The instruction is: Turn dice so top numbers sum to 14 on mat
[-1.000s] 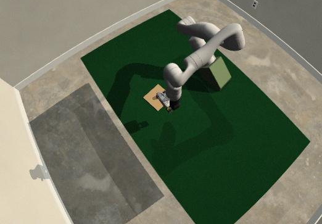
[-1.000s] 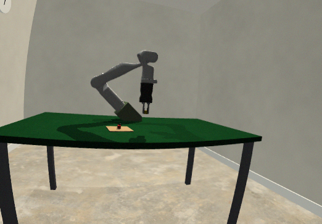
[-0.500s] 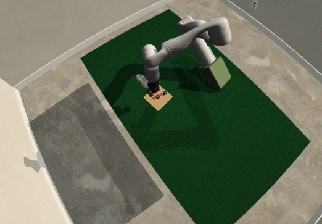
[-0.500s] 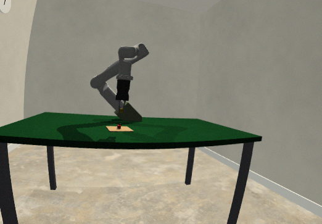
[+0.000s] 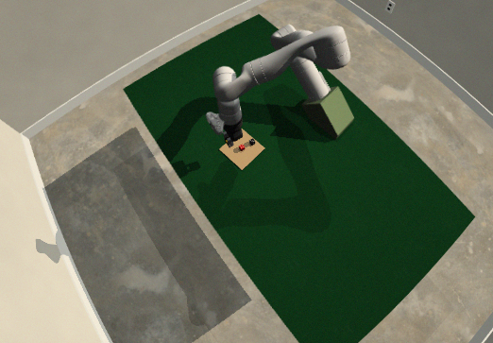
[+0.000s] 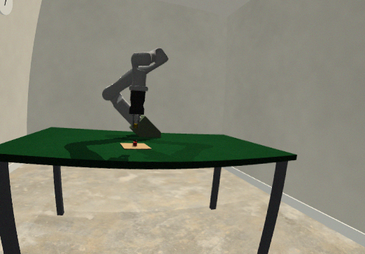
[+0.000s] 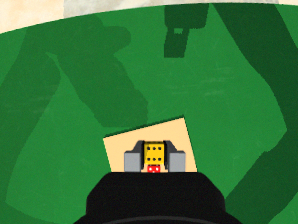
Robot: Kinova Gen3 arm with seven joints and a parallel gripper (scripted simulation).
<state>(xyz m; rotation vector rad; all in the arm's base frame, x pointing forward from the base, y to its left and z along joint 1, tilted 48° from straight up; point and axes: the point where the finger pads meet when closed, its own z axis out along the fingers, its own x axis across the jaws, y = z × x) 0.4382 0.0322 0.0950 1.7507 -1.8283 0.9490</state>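
The red die lies 50 mm behind my hand and 110 mm below it. Also, from my hand: black die: 100 mm behind, 10 mm to the left, 110 mm below; then yellow die: 10 mm below; then tan mat: 50 mm behind, 10 mm to the left, 120 mm below.
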